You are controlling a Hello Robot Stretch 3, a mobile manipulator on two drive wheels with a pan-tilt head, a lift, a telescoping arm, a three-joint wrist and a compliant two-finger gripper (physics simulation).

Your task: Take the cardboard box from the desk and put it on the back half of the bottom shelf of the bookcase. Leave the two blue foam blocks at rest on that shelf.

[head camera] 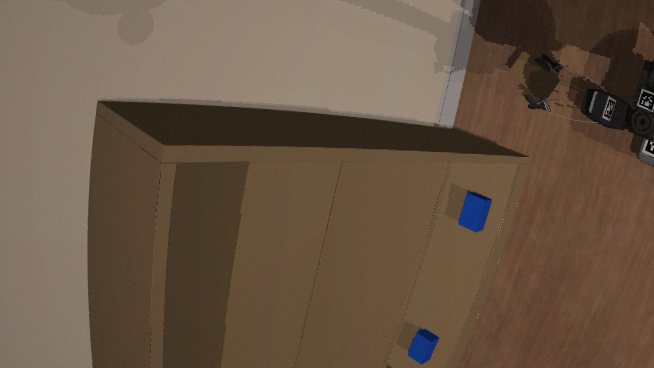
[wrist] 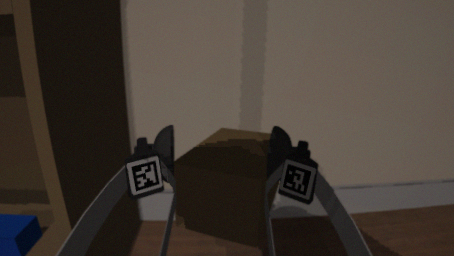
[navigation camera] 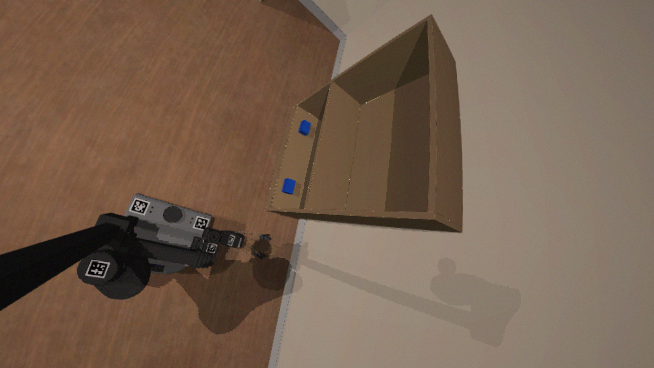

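Where they show: gripper, between the fingertips: (head camera: pixel 530 78) (wrist: pixel 224 145) (navigation camera: pixel 268 247); robot's base, origin of its link: (navigation camera: pixel 172 213).
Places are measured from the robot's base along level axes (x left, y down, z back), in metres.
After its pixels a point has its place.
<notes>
The cardboard box (head camera: pixel 540 84) {x -0.394, y -0.353, z 0.018 m} (navigation camera: pixel 262 246) {x -0.389, y -0.353, z 0.025 m} (wrist: pixel 220 195) {x -0.379, y -0.338, z 0.022 m} is brown and mostly in shadow. My gripper (head camera: pixel 543 81) {x -0.421, y -0.355, z 0.023 m} (navigation camera: pixel 262 246) {x -0.421, y -0.355, z 0.023 m} (wrist: pixel 224 145) {x -0.421, y -0.355, z 0.023 m} is shut on it, one fingertip at each side, outside the bookcase beside its dark side panel. The bookcase (head camera: pixel 300 127) {x -0.608, y -0.756, z -0.183 m} (navigation camera: pixel 447 125) {x -0.563, y -1.060, z -0.514 m} (wrist: pixel 80 125) {x -0.557, y -0.326, z -0.179 m} is light wood and stands against the wall. On its bottom shelf (head camera: pixel 445 280) {x -0.563, y -0.100, z -0.588 m} (navigation camera: pixel 296 155) {x -0.544, y -0.100, z -0.592 m} are two blue foam blocks, one block (head camera: pixel 475 212) {x -0.536, y -0.146, z -0.353 m} (navigation camera: pixel 288 186) {x -0.534, y -0.145, z -0.351 m} nearer the gripper, the other block (head camera: pixel 422 346) {x -0.520, y -0.146, z -0.793 m} (navigation camera: pixel 304 127) {x -0.514, y -0.145, z -0.794 m} farther along. Part of one block (wrist: pixel 17 235) {x -0.528, y -0.144, z -0.312 m} shows in the wrist view. The desk does not show.
The wall (head camera: pixel 300 60) {x -0.788, y -0.637, z -0.092 m} (navigation camera: pixel 550 150) {x -0.764, y -1.322, z -0.474 m} (wrist: pixel 350 100) {x -0.815, y -0.326, z 0.332 m} with its baseboard (navigation camera: pixel 280 325) {x -0.815, y -0.049, z 0.543 m} (wrist: pixel 400 201) {x -0.816, y -0.029, z 0.555 m} is beyond the box. My base (navigation camera: pixel 172 230) {x -0.024, y -0.160, z 0.064 m} stands on the wooden floor (head camera: pixel 575 250) {x -0.252, y 0.000, z -0.352 m} (navigation camera: pixel 150 100) {x 0.324, y -0.001, z -0.512 m}. The bookcase side panel is at the left in the wrist view. Robot shadows fall on wall and floor.
</notes>
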